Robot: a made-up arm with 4 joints. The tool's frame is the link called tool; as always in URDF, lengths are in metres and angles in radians. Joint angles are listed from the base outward. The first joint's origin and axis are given. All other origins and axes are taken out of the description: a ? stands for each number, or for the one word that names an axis. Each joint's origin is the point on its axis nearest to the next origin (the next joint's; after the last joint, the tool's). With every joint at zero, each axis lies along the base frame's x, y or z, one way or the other. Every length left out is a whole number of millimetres.
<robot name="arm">
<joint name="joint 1" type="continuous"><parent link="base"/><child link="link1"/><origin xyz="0 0 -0.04"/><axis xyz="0 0 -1"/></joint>
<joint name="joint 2" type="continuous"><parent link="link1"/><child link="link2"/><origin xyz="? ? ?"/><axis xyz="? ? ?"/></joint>
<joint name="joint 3" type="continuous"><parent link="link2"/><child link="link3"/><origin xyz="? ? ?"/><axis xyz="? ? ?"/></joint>
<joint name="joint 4" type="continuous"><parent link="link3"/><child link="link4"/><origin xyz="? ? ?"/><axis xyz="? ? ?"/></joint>
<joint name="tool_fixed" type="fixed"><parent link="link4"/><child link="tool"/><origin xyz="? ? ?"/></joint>
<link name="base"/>
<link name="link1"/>
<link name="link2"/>
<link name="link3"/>
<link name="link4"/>
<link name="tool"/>
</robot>
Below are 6 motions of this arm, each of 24 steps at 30 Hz.
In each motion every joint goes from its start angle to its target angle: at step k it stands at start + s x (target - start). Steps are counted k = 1, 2, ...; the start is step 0. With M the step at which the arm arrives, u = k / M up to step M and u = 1 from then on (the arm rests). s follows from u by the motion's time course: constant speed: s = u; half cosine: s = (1 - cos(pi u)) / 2; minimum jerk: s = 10 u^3 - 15 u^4 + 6 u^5.
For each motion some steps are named. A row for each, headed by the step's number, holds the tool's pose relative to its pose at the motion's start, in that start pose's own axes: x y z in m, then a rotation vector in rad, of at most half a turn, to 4 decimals.
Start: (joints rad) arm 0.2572 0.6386 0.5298 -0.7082
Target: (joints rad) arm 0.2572 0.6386 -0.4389 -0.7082
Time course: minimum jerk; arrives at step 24
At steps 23, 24:
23: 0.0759 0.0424 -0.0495 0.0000 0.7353 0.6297
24: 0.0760 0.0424 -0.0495 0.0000 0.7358 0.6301

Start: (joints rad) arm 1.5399 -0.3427 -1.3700 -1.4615
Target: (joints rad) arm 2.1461 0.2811 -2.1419 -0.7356
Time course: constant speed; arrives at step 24
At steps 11, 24:
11: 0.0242 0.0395 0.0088 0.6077 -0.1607 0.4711
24: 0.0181 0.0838 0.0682 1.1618 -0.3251 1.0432

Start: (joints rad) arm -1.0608 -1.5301 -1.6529 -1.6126
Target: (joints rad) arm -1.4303 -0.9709 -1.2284 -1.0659
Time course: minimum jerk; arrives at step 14
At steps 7, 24:
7: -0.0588 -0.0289 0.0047 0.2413 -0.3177 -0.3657
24: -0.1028 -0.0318 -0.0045 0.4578 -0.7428 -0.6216

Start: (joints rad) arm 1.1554 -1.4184 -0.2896 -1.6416
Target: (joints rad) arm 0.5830 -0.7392 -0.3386 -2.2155
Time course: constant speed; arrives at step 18
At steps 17, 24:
17: -0.0050 -0.0348 0.0158 -0.0077 -0.2531 -0.5568
24: -0.0071 -0.0361 0.0154 -0.0116 -0.2686 -0.5929

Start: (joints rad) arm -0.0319 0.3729 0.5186 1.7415
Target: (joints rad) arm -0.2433 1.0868 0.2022 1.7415
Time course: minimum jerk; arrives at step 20
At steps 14, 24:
14: 0.0180 0.0681 -0.0632 0.6082 -0.1559 -0.3467
24: 0.0238 0.0863 -0.0706 0.7280 -0.1753 -0.4225

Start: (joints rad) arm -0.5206 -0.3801 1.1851 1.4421
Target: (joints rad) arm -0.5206 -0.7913 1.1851 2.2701
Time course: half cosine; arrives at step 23
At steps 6, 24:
6: -0.0048 -0.0015 -0.0052 0.1068 0.0604 0.0038
24: -0.0448 0.0082 -0.0186 0.6632 0.3721 -0.1091

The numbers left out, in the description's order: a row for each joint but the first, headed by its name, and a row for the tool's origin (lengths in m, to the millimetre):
joint 2: xyz -0.115 -0.084 0, axis 1 0 0
joint 3: xyz 0 0.079 -0.112, axis 0 -1 0
joint 4: xyz 0.024 0 0.048, axis 1 0 0
tool: xyz 0 -0.092 -0.004

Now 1 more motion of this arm.
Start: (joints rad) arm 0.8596 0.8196 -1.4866 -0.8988
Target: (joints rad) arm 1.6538 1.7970 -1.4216 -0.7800
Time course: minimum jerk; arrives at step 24
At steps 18, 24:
18: -0.0615 0.0306 0.0732 0.4160 -1.1094 -0.0266
24: -0.0717 0.0341 0.0772 0.4248 -1.2445 -0.0390

